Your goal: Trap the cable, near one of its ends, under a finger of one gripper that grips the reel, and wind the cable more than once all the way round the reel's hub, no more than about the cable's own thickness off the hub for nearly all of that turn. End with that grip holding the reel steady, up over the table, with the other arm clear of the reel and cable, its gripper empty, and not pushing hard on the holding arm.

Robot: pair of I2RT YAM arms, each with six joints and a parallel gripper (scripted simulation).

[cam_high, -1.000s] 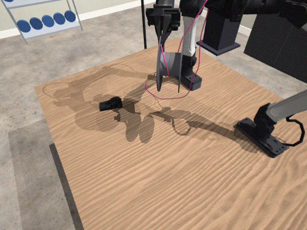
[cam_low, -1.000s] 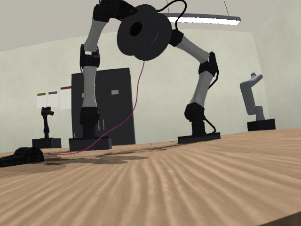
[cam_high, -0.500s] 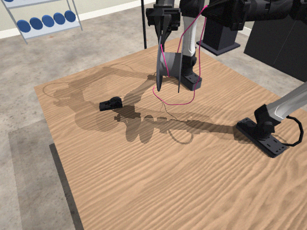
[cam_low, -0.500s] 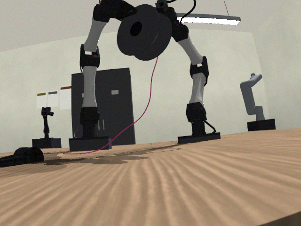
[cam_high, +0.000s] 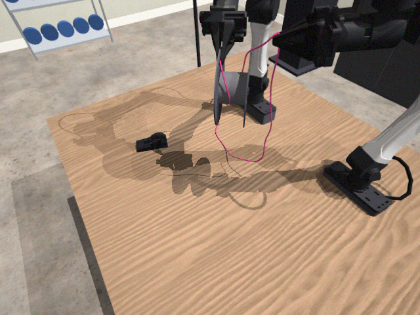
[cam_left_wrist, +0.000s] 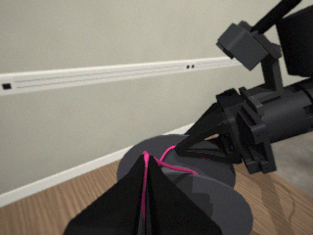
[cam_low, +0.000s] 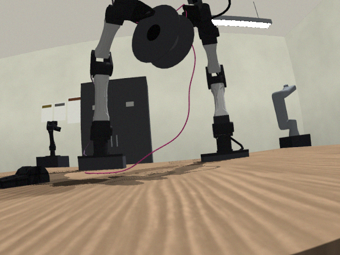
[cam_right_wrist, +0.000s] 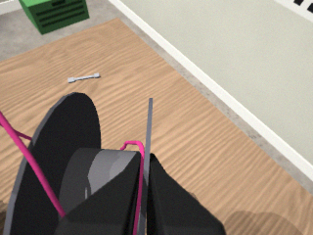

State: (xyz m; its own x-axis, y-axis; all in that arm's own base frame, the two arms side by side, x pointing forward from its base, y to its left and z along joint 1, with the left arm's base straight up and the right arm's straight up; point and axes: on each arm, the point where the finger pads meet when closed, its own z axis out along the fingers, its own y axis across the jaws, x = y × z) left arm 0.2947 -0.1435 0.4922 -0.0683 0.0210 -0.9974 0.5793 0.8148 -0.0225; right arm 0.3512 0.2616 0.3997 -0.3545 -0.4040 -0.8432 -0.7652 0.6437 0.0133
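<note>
My left gripper is now 30 mm short of the dark grey reel, 90 mm to the left of it and 130 mm above it. The rest, counted from my left hand: small grey tool (160 mm ahead, 400 mm to the left, 510 mm below); small black device (180 mm ahead, 420 mm to the right, 500 mm below).
Now: right hand 3 cm past the dark grey reel, 2 cm to the right of it and 7 cm above it. Also, from my right hand: small grey tool 10 cm ahead, 51 cm to the left, 45 cm below; then small black device 12 cm ahead, 31 cm to the right, 43 cm below.
</note>
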